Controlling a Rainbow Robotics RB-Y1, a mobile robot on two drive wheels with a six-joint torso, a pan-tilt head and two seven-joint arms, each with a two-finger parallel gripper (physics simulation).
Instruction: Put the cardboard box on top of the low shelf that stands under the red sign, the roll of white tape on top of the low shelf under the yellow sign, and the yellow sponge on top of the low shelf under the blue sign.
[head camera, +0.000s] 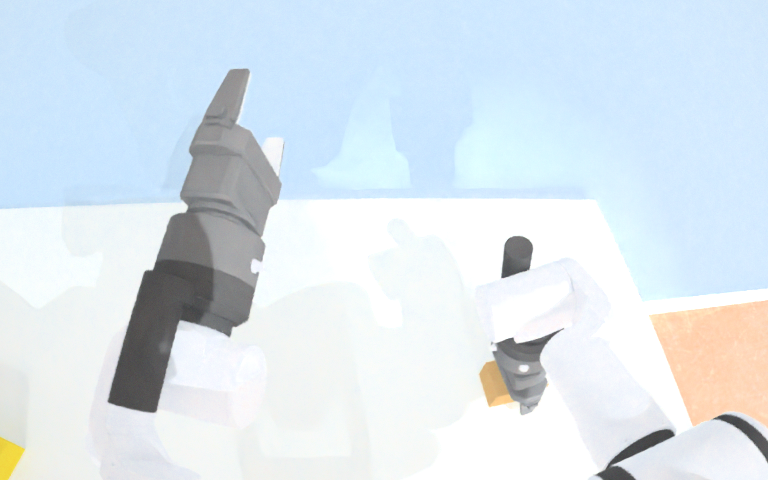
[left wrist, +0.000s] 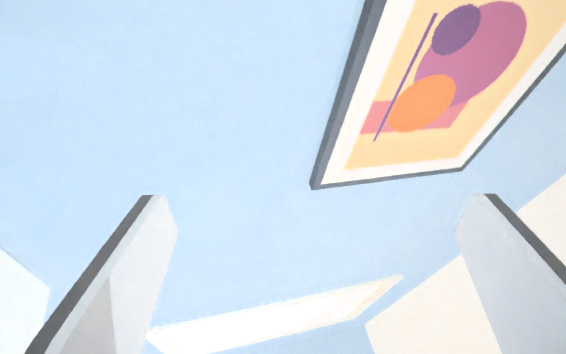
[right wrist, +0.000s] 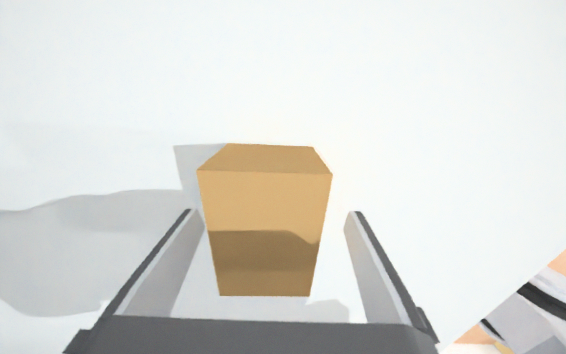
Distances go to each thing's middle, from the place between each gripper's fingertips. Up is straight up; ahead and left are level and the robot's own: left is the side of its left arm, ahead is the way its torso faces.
I see my left gripper 11 cm past the cardboard box (head camera: 495, 390), 35 cm to the left of it and 41 cm above it. From my left hand the other things lie so: framed picture (left wrist: 420, 95) 35 cm ahead, 15 cm to the right, 42 cm above.
Right now my right hand is right at the cardboard box. From my right hand the other things lie so: framed picture: 830 mm above, 460 mm ahead, 200 mm to the left.
